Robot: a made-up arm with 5 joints.
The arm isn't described. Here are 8 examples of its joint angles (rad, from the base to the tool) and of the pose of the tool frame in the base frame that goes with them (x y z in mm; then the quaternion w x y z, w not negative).
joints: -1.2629 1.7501 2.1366 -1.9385 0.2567
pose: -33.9 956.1 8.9 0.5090 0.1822 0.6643 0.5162
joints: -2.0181 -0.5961 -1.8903 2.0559 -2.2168
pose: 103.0 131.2 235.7 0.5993 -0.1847 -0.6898 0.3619
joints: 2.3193 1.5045 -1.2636 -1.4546 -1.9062
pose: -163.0 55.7 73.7 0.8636 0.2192 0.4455 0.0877
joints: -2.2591 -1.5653 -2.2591 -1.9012 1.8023
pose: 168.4 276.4 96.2 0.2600 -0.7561 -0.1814 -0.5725
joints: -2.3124 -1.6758 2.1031 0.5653 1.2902
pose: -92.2 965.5 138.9 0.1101 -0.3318 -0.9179 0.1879
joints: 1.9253 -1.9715 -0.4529 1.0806 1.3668
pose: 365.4 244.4 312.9 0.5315 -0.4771 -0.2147 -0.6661
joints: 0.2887 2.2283 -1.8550 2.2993 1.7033
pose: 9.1 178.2 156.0 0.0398 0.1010 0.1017 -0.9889
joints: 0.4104 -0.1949 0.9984 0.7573 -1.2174
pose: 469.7 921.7 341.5 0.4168 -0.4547 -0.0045 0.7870
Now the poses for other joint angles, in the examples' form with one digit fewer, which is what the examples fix.
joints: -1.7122 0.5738 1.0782 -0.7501 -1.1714
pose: 186 950 -235 0.347 0.761 0.202 0.510
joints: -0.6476 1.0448 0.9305 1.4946 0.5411
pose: 408 849 477 0.616 -0.522 -0.589 0.040
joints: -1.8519 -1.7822 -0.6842 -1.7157 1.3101
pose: -269 238 416 0.312 0.708 -0.287 0.564
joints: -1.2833 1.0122 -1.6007 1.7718 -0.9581
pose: 56 13 192 0.494 -0.247 0.816 -0.168
